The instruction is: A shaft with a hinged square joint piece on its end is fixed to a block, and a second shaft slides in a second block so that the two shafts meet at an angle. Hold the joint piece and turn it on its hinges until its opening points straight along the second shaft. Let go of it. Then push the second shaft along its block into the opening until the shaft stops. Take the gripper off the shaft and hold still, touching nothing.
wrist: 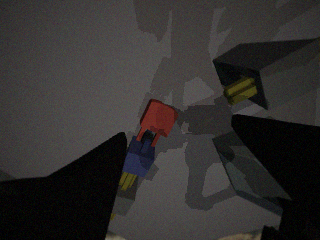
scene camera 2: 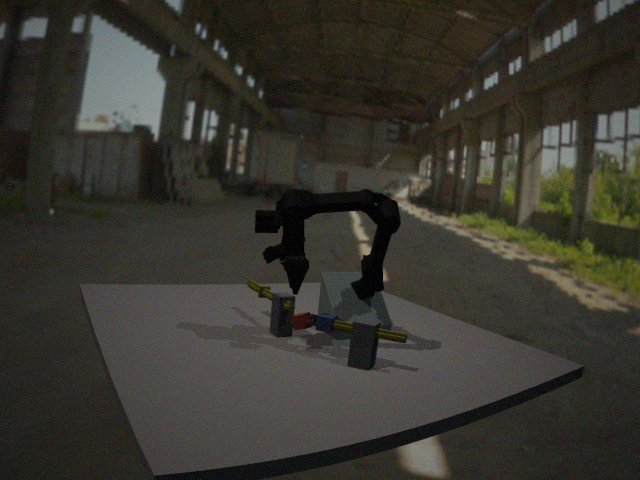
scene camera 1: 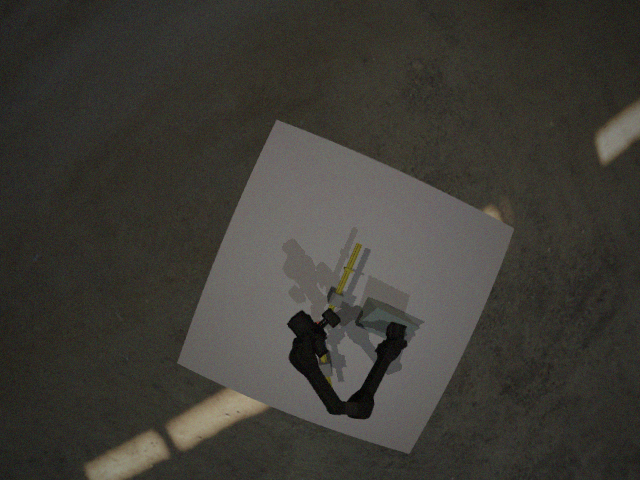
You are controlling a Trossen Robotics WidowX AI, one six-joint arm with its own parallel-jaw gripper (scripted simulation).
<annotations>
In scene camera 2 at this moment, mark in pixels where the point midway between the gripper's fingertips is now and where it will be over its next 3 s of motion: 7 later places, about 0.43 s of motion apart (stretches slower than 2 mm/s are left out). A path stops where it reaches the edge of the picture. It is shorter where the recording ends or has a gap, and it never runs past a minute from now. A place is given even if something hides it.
My gripper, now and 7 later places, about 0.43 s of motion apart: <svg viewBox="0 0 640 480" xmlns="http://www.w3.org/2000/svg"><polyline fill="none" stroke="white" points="293,291 293,294 291,296 289,317 296,325 299,331 300,335 300,335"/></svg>
</annotations>
